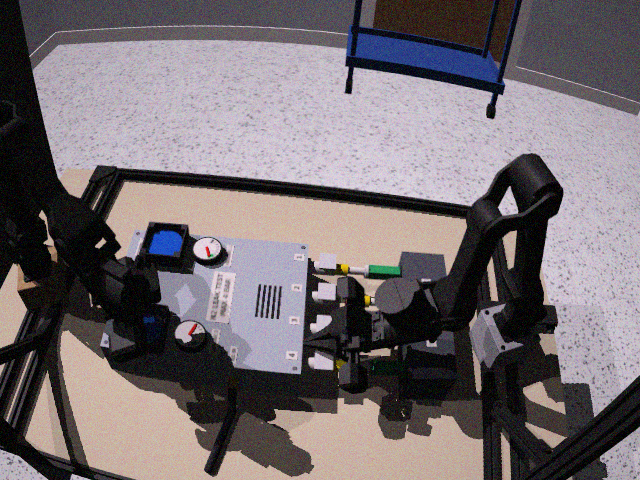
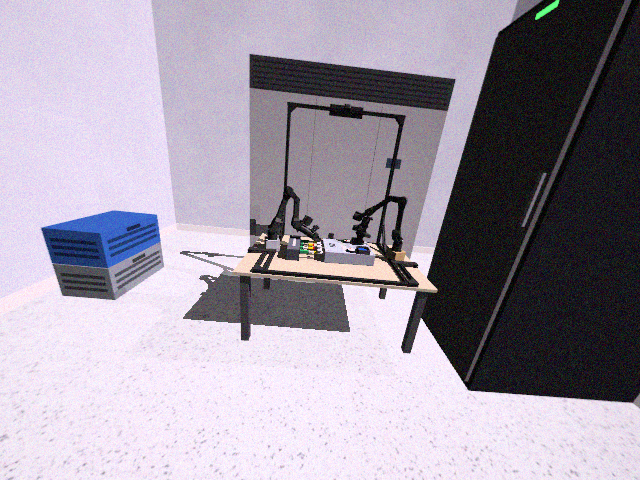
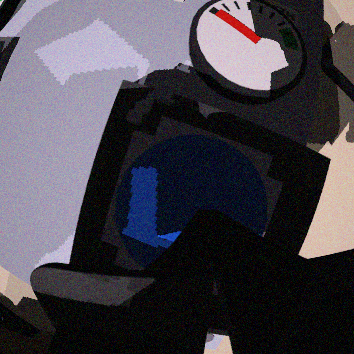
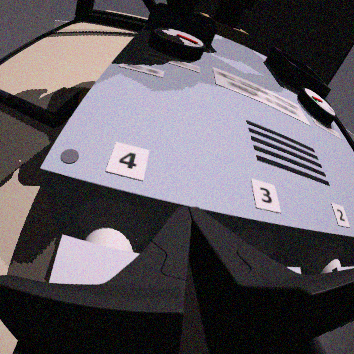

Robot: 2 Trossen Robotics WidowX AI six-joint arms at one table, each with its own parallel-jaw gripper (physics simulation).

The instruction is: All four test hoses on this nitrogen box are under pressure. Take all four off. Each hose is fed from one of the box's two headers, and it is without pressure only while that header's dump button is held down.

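Pixels of known places: left gripper, fingertip midpoint: [image 1: 144, 333] [image 3: 206, 218]; right gripper, fingertip midpoint: [image 1: 303, 343] [image 2: 323, 241] [image 4: 186, 216]; left arm's base, link origin: [image 1: 37, 267] [image 2: 396, 250] [image 4: 223, 21]; right arm's base, link origin: [image 1: 511, 324] [image 2: 272, 238].
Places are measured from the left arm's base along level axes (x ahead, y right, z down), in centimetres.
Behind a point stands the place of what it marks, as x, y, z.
Note:
The grey nitrogen box [image 1: 242, 295] {40.5, 17.2, 0.4} [image 2: 347, 257] {41.1, 3.0, 3.4} [image 4: 197, 140] {43.4, 27.1, 0.4} lies on the table. My left gripper [image 1: 144, 318] {21.3, 21.0, 0.1} [image 3: 206, 218] {21.3, 21.0, 0.1} is shut, its tip on the near blue dump button [image 1: 152, 329] {23.0, 20.3, 0.2} [image 3: 158, 197] {22.4, 18.9, 0.1}. The gauge [image 1: 190, 331] {29.6, 23.3, -1.2} [image 3: 246, 46] {28.9, 23.2, -1.1} beside it has its red needle away from the green mark. My right gripper [image 1: 310, 339] {47.3, 29.0, 1.0} [image 4: 186, 216] {47.3, 29.0, 1.0} is shut and empty, its tip at the box's side between ports 3 and 4. Hose 1 [image 1: 384, 271] {67.1, 18.2, 2.0} with a green sleeve sits in its port. The yellow collars of hose 2 [image 1: 367, 300] {61.4, 23.4, 2.0} and hose 4 [image 1: 340, 364] {51.8, 34.4, 1.9} show; hose 3 is hidden under the gripper.
The far blue dump button [image 1: 166, 243] {29.3, 2.8, -1.2} and its gauge [image 1: 208, 249] {36.9, 6.6, -1.2} stand at the box's back left. A black rod [image 1: 223, 438] {29.5, 40.3, 7.2} lies on the table in front. A dark grey block [image 1: 423, 267] {73.9, 20.8, 0.4} sits behind the hoses. A black frame [image 1: 294, 189] {60.4, -12.4, 6.6} rims the table.

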